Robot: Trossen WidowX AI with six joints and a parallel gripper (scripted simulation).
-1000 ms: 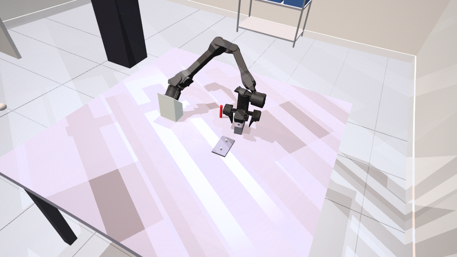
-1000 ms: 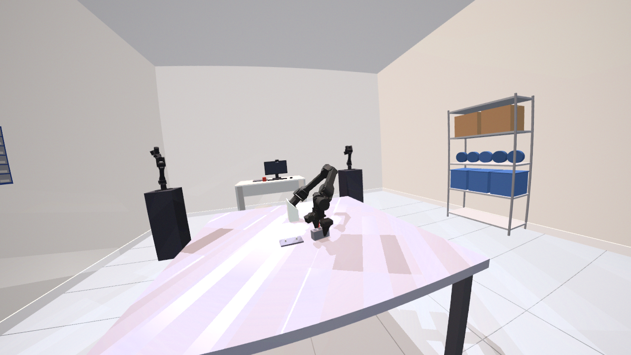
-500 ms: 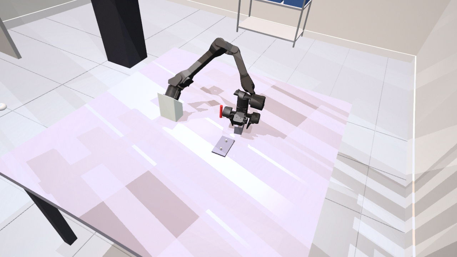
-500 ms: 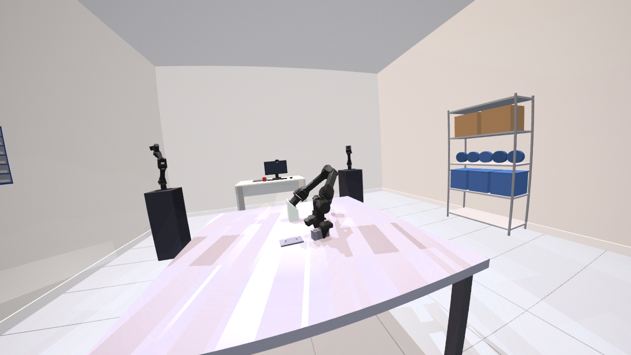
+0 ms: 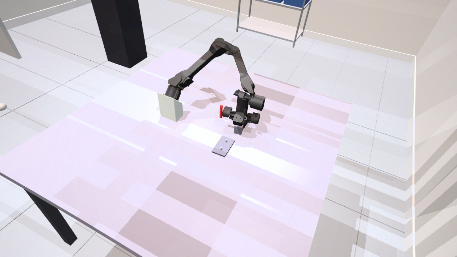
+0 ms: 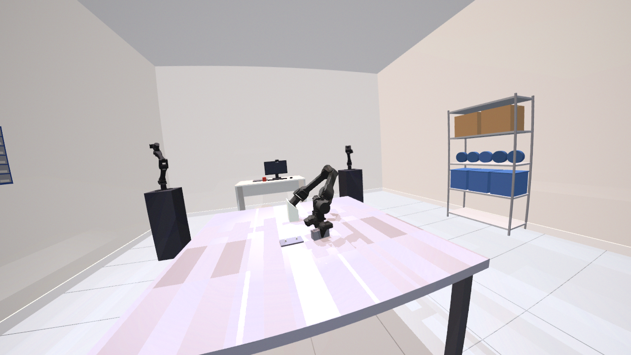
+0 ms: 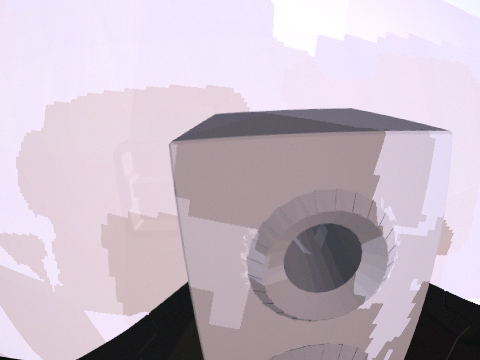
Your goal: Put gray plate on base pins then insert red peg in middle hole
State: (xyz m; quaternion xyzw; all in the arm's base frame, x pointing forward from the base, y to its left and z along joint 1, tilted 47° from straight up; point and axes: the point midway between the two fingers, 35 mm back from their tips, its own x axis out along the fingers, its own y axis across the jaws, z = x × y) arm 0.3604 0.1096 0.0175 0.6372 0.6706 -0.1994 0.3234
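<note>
Right now the gray base is 20 mm behind my gripper tip and 160 mm to the right of it. From my gripper tip the other things lie so: gray plate: 30 mm above; red peg: 130 mm behind, 30 mm to the left, 30 mm above.
</note>
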